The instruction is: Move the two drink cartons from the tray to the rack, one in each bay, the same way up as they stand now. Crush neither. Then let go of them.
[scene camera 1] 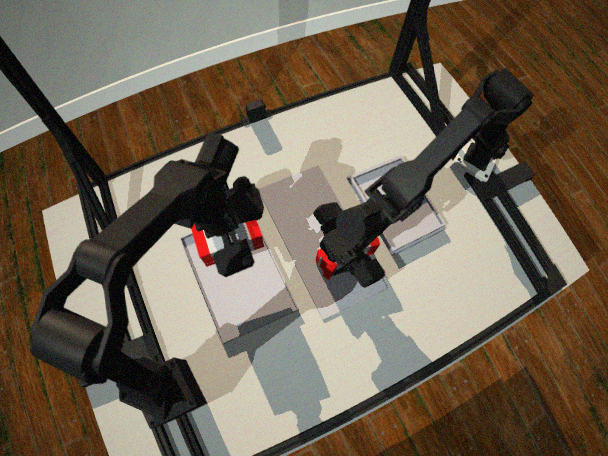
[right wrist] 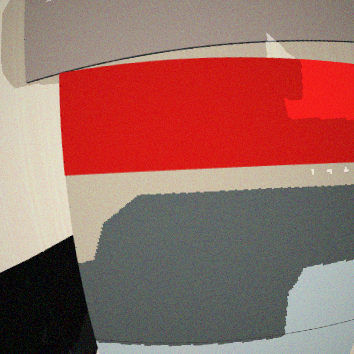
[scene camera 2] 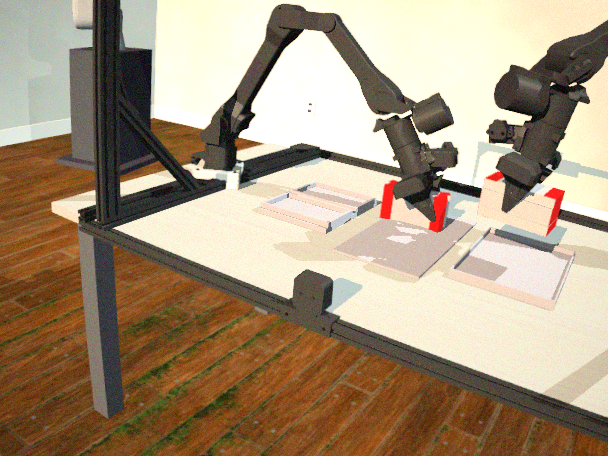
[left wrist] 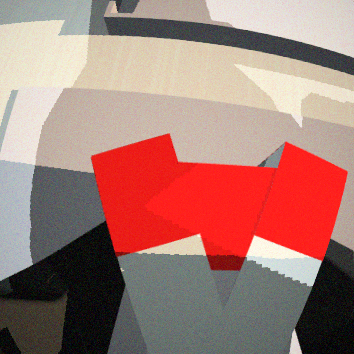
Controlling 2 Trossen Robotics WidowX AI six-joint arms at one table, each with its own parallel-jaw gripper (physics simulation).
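Where they show: left gripper, fingertip midpoint: point(scene camera 1: 326, 264) point(scene camera 2: 437, 217) point(left wrist: 203, 225); right gripper, fingertip midpoint: point(scene camera 1: 236, 235) point(right wrist: 218, 222) point(scene camera 2: 510, 206); left arm's base, link origin: point(scene camera 1: 477, 157) point(scene camera 2: 219, 166); right arm's base, link origin: point(scene camera 1: 161, 393).
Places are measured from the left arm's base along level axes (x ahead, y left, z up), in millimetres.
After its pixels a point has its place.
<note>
My left gripper point(scene camera 1: 352, 257) point(scene camera 2: 422, 205) point(left wrist: 203, 225) {z -10, x 460, y -183 mm} is shut on a cream carton with red ends point(scene camera 1: 327, 264) {z 35, x 473, y -179 mm} point(scene camera 2: 440, 212) {z 10, x 457, y -211 mm} point(left wrist: 215, 200) {z 36, x 464, y -183 mm}. Its two sides lean inward with a notch between them. It is upright at the far end of the flat mat point(scene camera 2: 420, 257) {z -32, x 402, y -338 mm}; whether it touches the mat is unclear. My right gripper point(scene camera 1: 230, 240) {z 81, x 536, y -355 mm} point(scene camera 2: 525, 192) is shut on the other carton point(scene camera 1: 202, 245) {z 123, x 597, y -381 mm} point(scene camera 2: 555, 210) {z 98, x 593, y -405 mm} point(right wrist: 200, 115) {z 125, x 505, y -340 mm}, held upright above the tray point(scene camera 1: 207, 300) {z -30, x 665, y -355 mm} point(scene camera 2: 500, 289) {z -28, x 514, y -447 mm}, its sides straight. The rack point(scene camera 1: 419, 240) {z -26, x 287, y -33 mm} point(scene camera 2: 295, 218) {z -25, x 181, y -220 mm} holds no carton.
The mat lies between the tray and the rack. The left forearm passes over the rack in scene camera 1. A small black block point(scene camera 1: 256, 110) {z 11, x 222, y -539 mm} point(scene camera 2: 312, 290) {z 5, x 212, y -561 mm} stands on the table edge. Black frame rails and posts point(scene camera 2: 106, 125) {z 150, x -145, y -325 mm} border the table.
</note>
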